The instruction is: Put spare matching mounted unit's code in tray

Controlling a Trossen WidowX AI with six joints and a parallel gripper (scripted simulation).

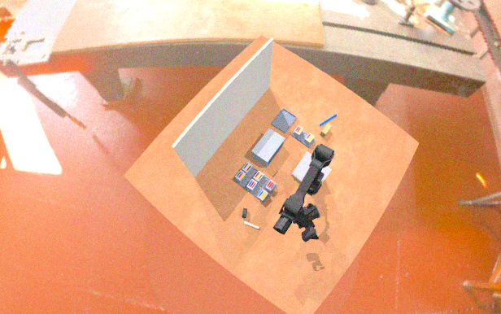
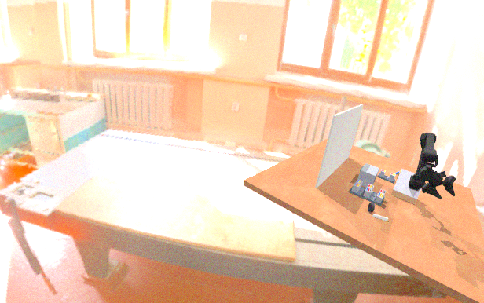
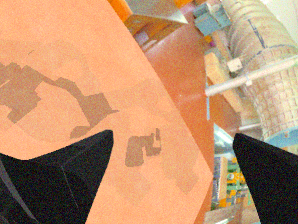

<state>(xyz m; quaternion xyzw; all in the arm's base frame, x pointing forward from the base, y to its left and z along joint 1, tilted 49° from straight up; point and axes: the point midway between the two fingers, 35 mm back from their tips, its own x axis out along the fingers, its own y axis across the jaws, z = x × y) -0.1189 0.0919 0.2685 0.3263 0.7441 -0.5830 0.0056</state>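
My gripper tip is now 35 cm short of the grey spare, 45 cm to the left of it and 16 cm above it. Round my gripper tip: grey mounted unit 43 cm ahead, 26 cm to the right, 15 cm below; pale blue tray 46 cm ahead, 47 cm to the right, 20 cm below; wooden block 22 cm ahead, 55 cm to the right, 18 cm below.
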